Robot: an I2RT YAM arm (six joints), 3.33 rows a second.
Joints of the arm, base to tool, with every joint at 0 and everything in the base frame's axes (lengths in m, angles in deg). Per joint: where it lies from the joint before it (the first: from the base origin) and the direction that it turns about. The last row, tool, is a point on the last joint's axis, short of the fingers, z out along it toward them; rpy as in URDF.
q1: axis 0 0 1 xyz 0.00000 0.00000 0.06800
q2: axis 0 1 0 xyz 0.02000 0.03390 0.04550
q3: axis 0 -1 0 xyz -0.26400 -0.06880 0.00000
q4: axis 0 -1 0 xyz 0.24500 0.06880 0.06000
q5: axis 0 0 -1 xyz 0.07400 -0.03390 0.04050
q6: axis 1 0 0 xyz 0.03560 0.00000 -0.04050
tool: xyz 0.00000 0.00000 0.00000 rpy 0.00 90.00 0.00
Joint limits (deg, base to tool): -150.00..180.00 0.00..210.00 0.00..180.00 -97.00..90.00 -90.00..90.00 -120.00..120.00
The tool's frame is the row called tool.
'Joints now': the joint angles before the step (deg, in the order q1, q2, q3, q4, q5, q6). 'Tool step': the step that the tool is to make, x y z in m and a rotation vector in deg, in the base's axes. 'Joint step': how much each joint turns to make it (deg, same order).
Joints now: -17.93 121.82 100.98 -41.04 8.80 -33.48
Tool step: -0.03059 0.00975 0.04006 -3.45 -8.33 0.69
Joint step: 0.00 -11.51 -9.82 7.45 0.23 -0.98
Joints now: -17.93 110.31 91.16 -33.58 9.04 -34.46
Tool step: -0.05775 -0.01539 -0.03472 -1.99 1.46 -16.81
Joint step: -4.04 -8.00 -17.94 7.04 9.41 9.23
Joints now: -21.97 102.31 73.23 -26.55 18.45 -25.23
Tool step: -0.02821 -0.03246 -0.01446 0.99 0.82 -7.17
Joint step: -6.32 -0.88 -4.15 1.76 0.01 1.07
